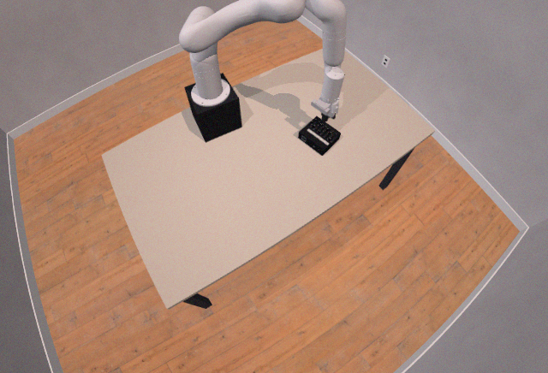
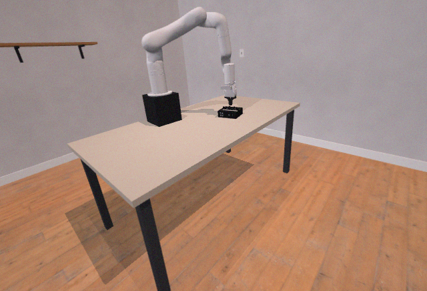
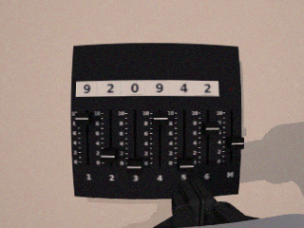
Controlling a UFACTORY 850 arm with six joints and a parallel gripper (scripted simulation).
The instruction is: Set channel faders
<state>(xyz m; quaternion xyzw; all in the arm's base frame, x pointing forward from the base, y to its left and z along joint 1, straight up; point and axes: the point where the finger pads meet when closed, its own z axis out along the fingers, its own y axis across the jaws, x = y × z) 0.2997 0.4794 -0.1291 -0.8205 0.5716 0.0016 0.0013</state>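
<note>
Now: the master fader 3 cm behind my hand, 6 cm to the right of it and 3 cm below it.
</note>
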